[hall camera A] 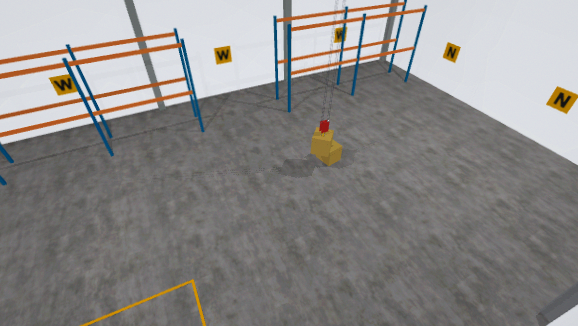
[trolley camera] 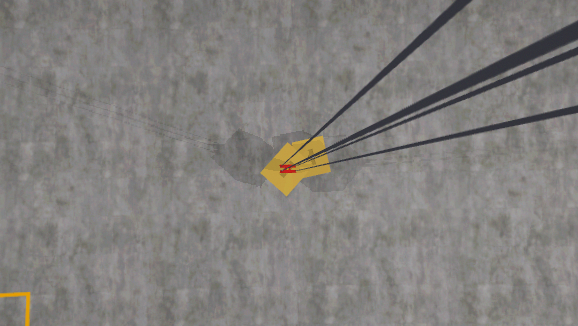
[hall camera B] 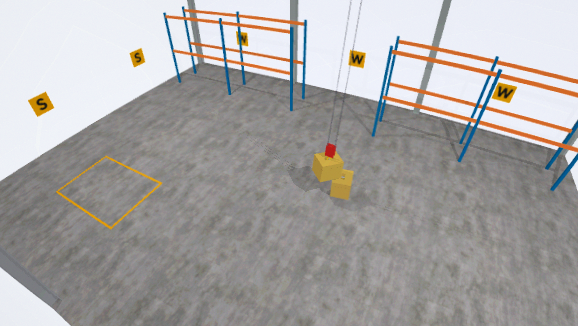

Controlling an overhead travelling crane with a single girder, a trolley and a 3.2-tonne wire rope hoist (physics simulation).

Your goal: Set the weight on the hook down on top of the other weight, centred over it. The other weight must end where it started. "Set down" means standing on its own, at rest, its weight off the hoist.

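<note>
My gripper, the hook under the red block (hall camera A: 324,126) (hall camera B: 330,150) (trolley camera: 288,169), is shut on a yellow weight (hall camera A: 321,144) (hall camera B: 327,169) (trolley camera: 274,171), which hangs from the ropes above the floor. The other yellow weight (hall camera A: 332,155) (hall camera B: 341,188) (trolley camera: 320,160) stands on the floor. In the trolley view the hung weight lies to the left of it and a little lower, overlapping its left part, not centred, and the two are turned differently. The hung weight hides part of the standing one in all three views. Whether they touch is not clear.
Blue and orange racks (hall camera A: 289,70) (hall camera B: 291,70) stand along the W wall, with a second rack (hall camera A: 88,107) (hall camera B: 480,116) farther along it. A yellow-orange rectangle (hall camera A: 193,281) (hall camera B: 134,170) (trolley camera: 28,310) is marked on the floor, away from the weights.
</note>
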